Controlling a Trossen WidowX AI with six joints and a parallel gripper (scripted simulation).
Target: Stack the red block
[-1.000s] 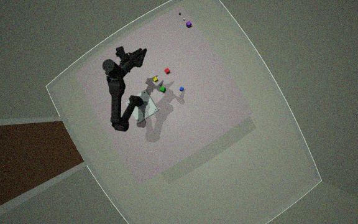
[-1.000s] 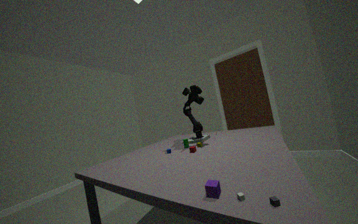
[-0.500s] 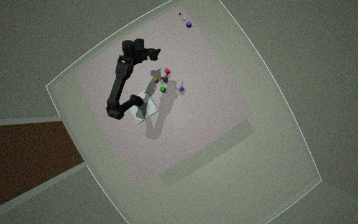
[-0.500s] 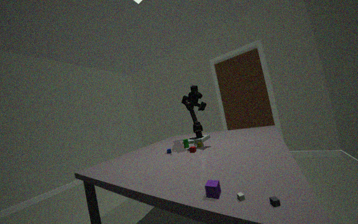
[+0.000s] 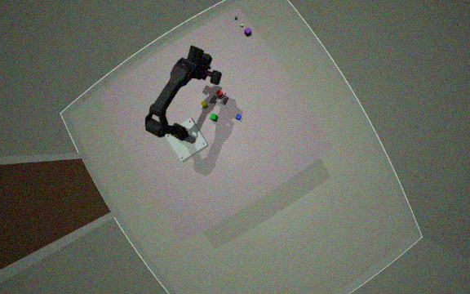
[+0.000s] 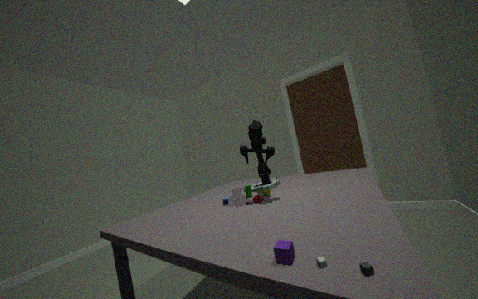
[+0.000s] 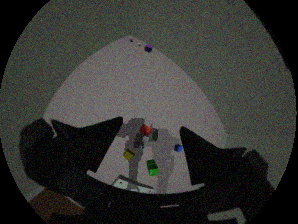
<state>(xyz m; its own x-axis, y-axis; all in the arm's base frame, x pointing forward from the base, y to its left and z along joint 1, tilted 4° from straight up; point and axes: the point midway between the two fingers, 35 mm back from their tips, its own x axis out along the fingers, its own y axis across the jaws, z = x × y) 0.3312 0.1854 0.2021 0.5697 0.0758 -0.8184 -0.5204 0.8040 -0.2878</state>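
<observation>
Now: the red block 10 mm behind my gripper tip, 40 mm to the right of it and 190 mm below it. From my gripper tip the other things lie so: blue block 30 mm ahead, 240 mm to the right, 190 mm below; then purple cube 390 mm ahead, 290 mm to the left, 190 mm below; then yellow block 140 mm behind, 60 mm to the right, 190 mm below.
</observation>
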